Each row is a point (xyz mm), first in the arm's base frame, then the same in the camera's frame.
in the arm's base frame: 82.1 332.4 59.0
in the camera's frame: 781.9 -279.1 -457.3
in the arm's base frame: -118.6 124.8 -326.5
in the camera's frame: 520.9 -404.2 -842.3
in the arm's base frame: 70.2 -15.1 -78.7
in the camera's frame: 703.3 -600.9 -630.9
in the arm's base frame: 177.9 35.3 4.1
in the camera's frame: 823.8 -578.1 -553.8
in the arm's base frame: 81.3 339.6 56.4
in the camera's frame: 782.1 -271.6 -459.0
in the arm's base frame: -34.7 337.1 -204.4
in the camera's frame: 647.3 -224.0 -706.0
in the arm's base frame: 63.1 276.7 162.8
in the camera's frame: 762.3 -343.8 -359.0
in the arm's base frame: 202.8 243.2 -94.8
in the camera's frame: 874.3 -365.7 -631.0
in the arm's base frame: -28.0 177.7 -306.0
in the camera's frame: 620.2 -368.6 -824.9
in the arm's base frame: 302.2 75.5 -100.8
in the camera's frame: 944.4 -544.4 -665.1
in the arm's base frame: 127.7 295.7 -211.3
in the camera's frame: 799.8 -288.3 -733.1
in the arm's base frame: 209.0 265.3 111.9
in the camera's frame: 900.0 -370.8 -424.7
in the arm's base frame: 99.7 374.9 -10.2
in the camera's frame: 800.7 -231.5 -522.7
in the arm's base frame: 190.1 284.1 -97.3
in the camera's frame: 868.2 -323.4 -627.7
